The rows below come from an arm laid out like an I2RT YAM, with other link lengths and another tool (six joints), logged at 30 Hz.
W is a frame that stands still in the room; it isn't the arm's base.
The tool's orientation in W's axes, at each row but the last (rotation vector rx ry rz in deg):
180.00 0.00 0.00
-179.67 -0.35 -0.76
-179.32 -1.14 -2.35
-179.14 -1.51 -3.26
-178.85 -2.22 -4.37
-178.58 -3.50 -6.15
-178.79 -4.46 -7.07
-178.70 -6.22 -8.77
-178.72 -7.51 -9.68
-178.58 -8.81 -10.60
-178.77 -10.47 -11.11
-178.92 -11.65 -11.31
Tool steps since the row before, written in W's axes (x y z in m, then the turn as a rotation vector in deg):
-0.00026 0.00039 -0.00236 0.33 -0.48 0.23
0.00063 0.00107 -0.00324 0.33 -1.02 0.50
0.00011 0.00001 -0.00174 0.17 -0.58 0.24
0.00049 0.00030 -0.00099 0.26 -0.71 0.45
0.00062 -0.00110 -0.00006 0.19 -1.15 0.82
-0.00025 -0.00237 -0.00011 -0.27 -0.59 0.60
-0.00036 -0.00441 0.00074 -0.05 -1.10 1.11
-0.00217 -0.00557 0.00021 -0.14 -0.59 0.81
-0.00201 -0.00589 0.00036 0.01 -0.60 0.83
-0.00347 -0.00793 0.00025 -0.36 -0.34 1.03
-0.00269 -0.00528 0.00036 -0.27 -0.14 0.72
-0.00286 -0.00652 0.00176 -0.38 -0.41 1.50
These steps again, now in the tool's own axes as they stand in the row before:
-0.00026 -0.00039 0.00236 0.33 0.48 -0.23
0.00061 -0.00105 0.00325 0.33 1.02 -0.50
0.00006 0.00001 0.00174 0.17 0.58 -0.24
0.00046 -0.00028 0.00101 0.26 0.71 -0.45
0.00059 0.00112 0.00007 0.20 1.14 -0.83
-0.00035 0.00236 0.00004 -0.25 0.57 -0.63
-0.00052 0.00437 -0.00085 -0.02 1.08 -1.13
-0.00252 0.00540 -0.00053 -0.10 0.57 -0.83
-0.00244 0.00570 -0.00069 0.05 0.59 -0.84
-0.00417 0.00754 -0.00082 -0.27 0.29 -1.07
-0.00322 0.00493 -0.00078 -0.19 0.11 -0.75
-0.00343 0.00610 -0.00220 -0.24 0.36 -1.54

